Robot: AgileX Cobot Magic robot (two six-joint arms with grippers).
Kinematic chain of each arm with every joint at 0, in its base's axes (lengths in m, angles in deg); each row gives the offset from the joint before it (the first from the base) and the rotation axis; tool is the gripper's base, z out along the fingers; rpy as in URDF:
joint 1: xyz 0 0 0.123 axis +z
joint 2: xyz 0 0 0 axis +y
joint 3: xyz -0.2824 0 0.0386 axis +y
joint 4: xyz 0.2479 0 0.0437 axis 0.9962 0 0.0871
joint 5: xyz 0 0 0 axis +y
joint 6: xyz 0.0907 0 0.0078 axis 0.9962 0 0.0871
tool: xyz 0 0 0 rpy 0 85 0
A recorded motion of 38 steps. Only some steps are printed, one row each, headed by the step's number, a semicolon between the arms.
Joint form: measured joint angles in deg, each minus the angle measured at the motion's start. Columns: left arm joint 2, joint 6, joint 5, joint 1, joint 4, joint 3; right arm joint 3, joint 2, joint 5, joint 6, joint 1, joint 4.
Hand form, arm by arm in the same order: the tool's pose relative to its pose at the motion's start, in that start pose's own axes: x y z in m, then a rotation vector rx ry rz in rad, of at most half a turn. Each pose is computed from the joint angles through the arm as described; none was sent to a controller.
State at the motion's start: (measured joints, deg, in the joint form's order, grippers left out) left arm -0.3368 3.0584 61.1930 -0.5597 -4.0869 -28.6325; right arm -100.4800 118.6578 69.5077 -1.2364 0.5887 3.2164
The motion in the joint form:
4: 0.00 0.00 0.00 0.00 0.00 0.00; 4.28 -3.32 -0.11 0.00 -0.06 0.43
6: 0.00 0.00 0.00 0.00 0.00 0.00; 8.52 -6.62 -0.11 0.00 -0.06 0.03
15: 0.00 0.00 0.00 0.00 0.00 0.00; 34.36 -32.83 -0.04 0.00 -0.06 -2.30
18: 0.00 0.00 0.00 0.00 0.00 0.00; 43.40 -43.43 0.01 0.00 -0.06 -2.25
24: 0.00 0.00 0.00 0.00 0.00 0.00; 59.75 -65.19 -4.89 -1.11 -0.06 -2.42
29: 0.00 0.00 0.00 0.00 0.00 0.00; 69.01 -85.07 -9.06 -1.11 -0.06 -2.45
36: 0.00 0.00 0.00 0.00 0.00 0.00; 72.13 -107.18 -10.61 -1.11 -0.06 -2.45
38: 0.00 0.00 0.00 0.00 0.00 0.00; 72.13 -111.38 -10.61 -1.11 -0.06 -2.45
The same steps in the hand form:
4: 0.0000 0.0000 0.0000 0.0000 0.0000 0.0000; 0.0147 0.0006 -0.0070 -0.0069 0.0146 0.0046
6: 0.0000 0.0000 0.0000 0.0000 0.0000 0.0000; 0.0302 0.0004 -0.0134 -0.0004 0.0311 0.0030
15: 0.0000 0.0000 0.0000 0.0000 0.0000 0.0000; 0.1474 0.0001 -0.0676 0.0375 0.0268 -0.0121
18: 0.0000 0.0000 0.0000 0.0000 0.0000 0.0000; 0.1954 0.0010 -0.0793 0.0369 0.0004 -0.0127
24: 0.0000 0.0000 0.0000 0.0000 0.0000 0.0000; 0.2797 0.0012 -0.0843 0.0435 -0.1790 -0.0378
29: 0.0000 0.0000 0.0000 0.0000 0.0000 0.0000; 0.3375 0.0014 -0.0866 0.0486 -0.4370 -0.0450
36: 0.0000 0.0000 0.0000 0.0000 0.0000 0.0000; 0.3922 0.0023 -0.1006 0.0538 -0.7954 -0.0550
38: 0.0000 0.0000 0.0000 0.0000 0.0000 0.0000; 0.4032 0.0025 -0.1037 0.0547 -0.8686 -0.0570

